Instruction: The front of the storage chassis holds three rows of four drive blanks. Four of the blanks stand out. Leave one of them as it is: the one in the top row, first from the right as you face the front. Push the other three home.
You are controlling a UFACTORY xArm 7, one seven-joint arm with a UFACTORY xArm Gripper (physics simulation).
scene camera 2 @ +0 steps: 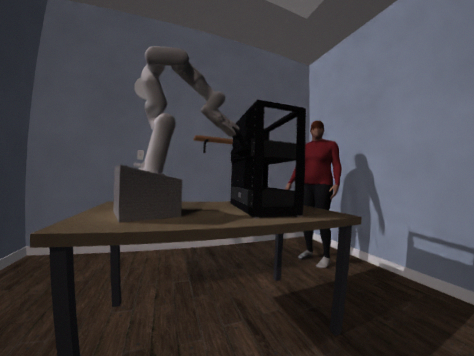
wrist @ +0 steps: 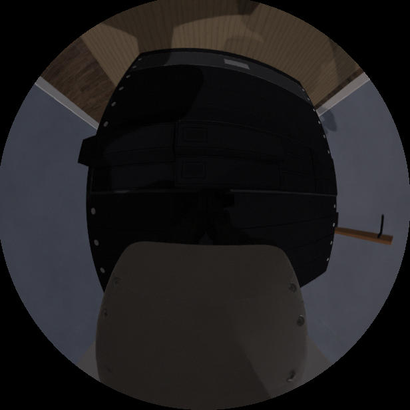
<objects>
A black rack shows in scene camera 2 and in the wrist view. The same spot on the black rack: (wrist: 180, 119) is (scene camera 2: 246, 159).
</objects>
